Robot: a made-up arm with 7 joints.
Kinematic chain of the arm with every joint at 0, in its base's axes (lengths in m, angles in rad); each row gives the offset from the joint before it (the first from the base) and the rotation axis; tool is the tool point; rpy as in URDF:
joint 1: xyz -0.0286 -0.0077 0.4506 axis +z
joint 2: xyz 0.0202 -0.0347 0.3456 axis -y
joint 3: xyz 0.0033 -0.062 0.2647 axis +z
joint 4: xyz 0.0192 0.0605 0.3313 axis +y
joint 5: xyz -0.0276 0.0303 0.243 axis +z
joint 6: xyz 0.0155 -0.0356 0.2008 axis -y
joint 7: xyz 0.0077 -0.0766 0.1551 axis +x
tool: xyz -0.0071 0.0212 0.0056 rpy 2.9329 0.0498 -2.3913
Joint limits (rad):
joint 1: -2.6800..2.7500
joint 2: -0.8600..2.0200
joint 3: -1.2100..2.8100
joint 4: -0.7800..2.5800
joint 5: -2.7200..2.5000
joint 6: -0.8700..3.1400
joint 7: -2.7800..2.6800
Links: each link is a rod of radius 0.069 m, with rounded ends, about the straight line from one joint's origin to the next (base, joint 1, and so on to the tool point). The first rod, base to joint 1, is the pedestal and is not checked.
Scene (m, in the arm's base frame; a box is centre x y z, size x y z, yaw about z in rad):
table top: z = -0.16
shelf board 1: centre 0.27 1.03 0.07 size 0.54 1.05 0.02 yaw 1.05
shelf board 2: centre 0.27 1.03 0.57 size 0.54 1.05 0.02 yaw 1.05
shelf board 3: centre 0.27 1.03 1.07 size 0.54 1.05 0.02 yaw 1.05
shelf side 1: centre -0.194 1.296 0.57 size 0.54 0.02 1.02 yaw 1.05
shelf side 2: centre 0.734 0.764 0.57 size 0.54 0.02 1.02 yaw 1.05
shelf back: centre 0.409 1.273 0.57 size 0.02 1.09 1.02 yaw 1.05
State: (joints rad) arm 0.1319 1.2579 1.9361 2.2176 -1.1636 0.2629 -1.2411
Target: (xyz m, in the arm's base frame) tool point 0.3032 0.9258 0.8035
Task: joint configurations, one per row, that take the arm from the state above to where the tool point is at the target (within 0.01 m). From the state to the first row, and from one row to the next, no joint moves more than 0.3 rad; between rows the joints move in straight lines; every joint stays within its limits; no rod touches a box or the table.
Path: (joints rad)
1: -0.1398 1.2786 1.9067 2.0519 -1.1751 0.2599 -1.2379
2: -0.4115 1.2993 1.8773 1.8862 -1.1867 0.2570 -1.2347
3: -0.6832 1.3200 1.8480 1.7205 -1.1982 0.2540 -1.2315
4: -0.9549 1.3407 1.8186 1.5548 -1.2098 0.2511 -1.2283
5: -1.2266 1.3614 1.7892 1.3891 -1.2213 0.2481 -1.2251
6: -1.4984 1.3821 1.7598 1.2234 -1.2329 0.2452 -1.2219

